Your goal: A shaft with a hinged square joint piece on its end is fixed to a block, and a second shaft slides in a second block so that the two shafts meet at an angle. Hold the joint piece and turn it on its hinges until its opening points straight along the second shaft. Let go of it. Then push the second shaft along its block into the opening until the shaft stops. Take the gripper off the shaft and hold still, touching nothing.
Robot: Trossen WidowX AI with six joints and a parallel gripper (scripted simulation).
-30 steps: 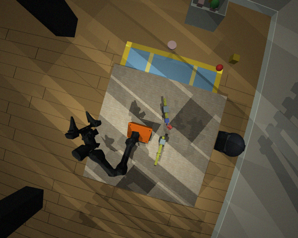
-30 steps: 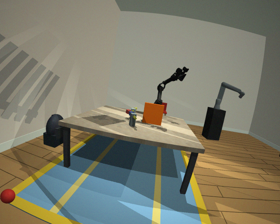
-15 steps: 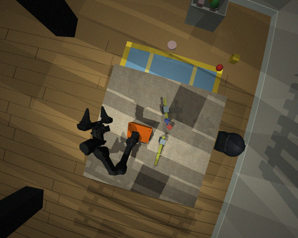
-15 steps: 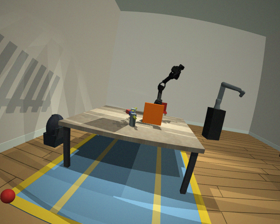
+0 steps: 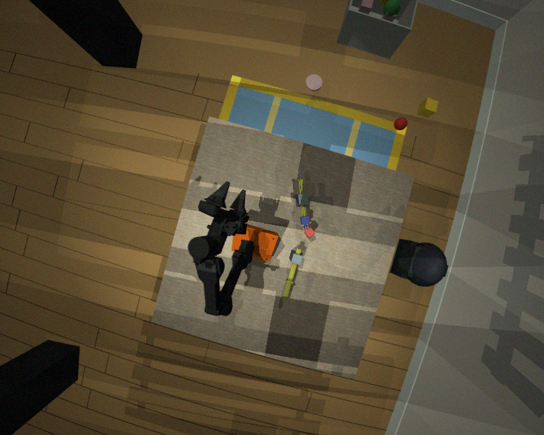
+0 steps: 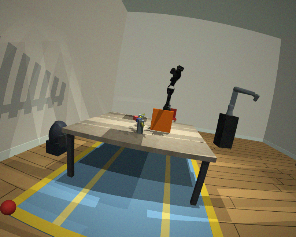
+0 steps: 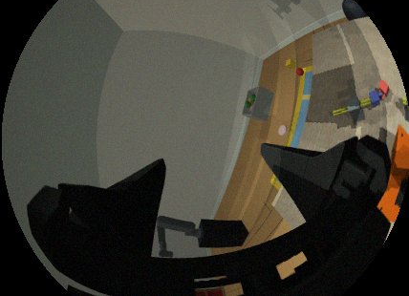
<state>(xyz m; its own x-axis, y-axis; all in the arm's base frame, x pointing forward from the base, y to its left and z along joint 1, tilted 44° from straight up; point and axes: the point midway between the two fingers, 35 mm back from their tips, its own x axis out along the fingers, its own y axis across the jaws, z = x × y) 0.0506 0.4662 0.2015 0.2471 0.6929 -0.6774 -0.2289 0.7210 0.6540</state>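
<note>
The red square joint piece is 520 mm below my gripper tip, 320 mm ahead of it and 130 mm to the right of it.
</note>
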